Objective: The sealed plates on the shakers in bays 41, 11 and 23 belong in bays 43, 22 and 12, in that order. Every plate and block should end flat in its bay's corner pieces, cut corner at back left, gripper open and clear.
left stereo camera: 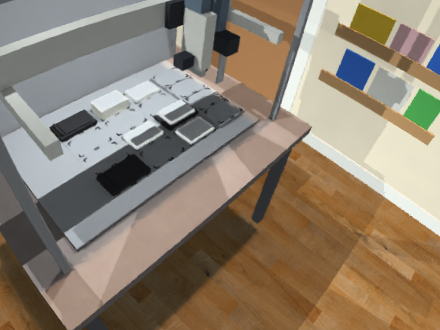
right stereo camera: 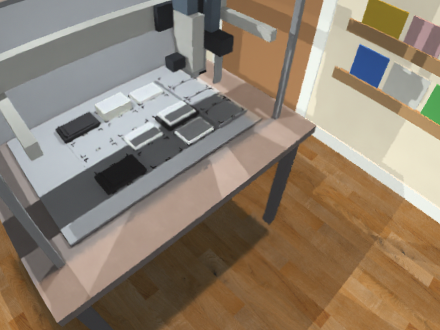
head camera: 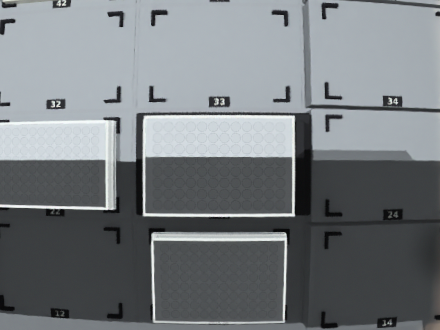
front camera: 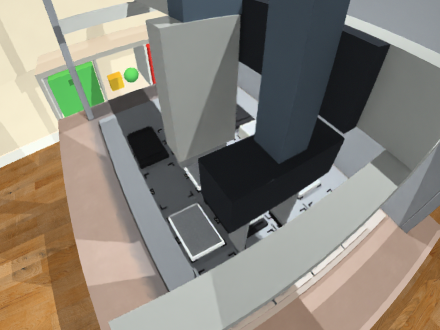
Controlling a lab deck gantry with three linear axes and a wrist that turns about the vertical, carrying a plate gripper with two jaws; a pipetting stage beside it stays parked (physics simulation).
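Seen in the pictures: gripper, fingertip midpoint: (left stereo camera: 210, 77) (right stereo camera: 209, 77) (front camera: 257, 231); robot's base, origin of the base link: (left stereo camera: 117, 194) (right stereo camera: 113, 193) (front camera: 129, 142).
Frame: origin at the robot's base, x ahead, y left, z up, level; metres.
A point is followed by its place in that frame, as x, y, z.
A sealed plate (head camera: 218, 187) @(0.392, 0.132, 0.037) (left stereo camera: 176, 112) @(0.383, 0.139, 0.037) (right stereo camera: 176, 114) @(0.379, 0.133, 0.037) lies on the black shaker (head camera: 302, 185) @(0.462, 0.133, 0.031) in bay 23. Another sealed plate (head camera: 52, 182) @(0.236, 0.134, 0.014) (left stereo camera: 143, 135) @(0.222, 0.141, 0.014) (right stereo camera: 143, 136) @(0.223, 0.138, 0.015) lies in bay 22. A white plate (left stereo camera: 141, 91) @(0.384, 0.358, 0.015) (right stereo camera: 146, 93) @(0.387, 0.353, 0.014) lies in bay 43 at the back. The shakers in bay 41 (left stereo camera: 74, 125) @(0.056, 0.347, 0.024) (right stereo camera: 78, 127) @(0.056, 0.345, 0.023) and bay 11 (front camera: 147, 146) @(0.078, 0.044, 0.024) (left stereo camera: 123, 174) @(0.053, 0.034, 0.023) (right stereo camera: 120, 173) @(0.057, 0.035, 0.023) carry no plate. Bay 12 (head camera: 60, 313) @(0.229, -0.003, 0.000) holds no plate. My gripper (front camera: 263, 237) @(0.522, 0.105, 0.160) is open, with nothing between its jaws, high above the bay 23 area; its body hides much of that plate in the front view.
A similar plate (front camera: 196, 231) @(0.400, 0.043, 0.014) (head camera: 219, 280) @(0.392, 0.045, 0.014) (left stereo camera: 195, 130) @(0.385, 0.035, 0.014) (right stereo camera: 194, 130) @(0.386, 0.036, 0.014) lies in bay 13, in front of bay 23. A tall white block (left stereo camera: 110, 104) @(0.217, 0.339, 0.042) (right stereo camera: 113, 106) @(0.218, 0.339, 0.042) stands in bay 42. The grey pipetting stage (front camera: 202, 90) (left stereo camera: 198, 42) (right stereo camera: 188, 42) hangs beside my gripper.
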